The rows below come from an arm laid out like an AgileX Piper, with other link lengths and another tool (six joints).
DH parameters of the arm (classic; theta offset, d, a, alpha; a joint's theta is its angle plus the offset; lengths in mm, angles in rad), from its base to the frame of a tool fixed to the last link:
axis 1: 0 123 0 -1.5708
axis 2: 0.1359 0 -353.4 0
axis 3: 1.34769 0 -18 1.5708
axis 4: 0 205.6 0 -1.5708
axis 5: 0 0 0 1.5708
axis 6: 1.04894 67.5 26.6 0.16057
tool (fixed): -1.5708 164 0 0
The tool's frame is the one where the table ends.
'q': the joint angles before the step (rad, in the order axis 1, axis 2, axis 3, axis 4, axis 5, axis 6). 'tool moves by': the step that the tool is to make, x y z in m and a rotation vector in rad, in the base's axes. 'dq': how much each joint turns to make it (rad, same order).
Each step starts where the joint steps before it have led.
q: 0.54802, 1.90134, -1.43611, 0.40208, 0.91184, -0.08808
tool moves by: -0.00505, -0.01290, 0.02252, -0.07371, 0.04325, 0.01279
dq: -0.00002, 0.00000, -0.13836, -0.08955, 0.20027, 0.08807
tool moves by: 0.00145, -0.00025, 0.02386, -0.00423, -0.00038, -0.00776
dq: 0.00001, -0.00419, -0.11038, -0.02060, 0.10870, 0.04633
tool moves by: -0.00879, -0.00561, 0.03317, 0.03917, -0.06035, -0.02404
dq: 0.00001, -0.08610, -0.00454, -0.00620, 0.01115, 0.02991
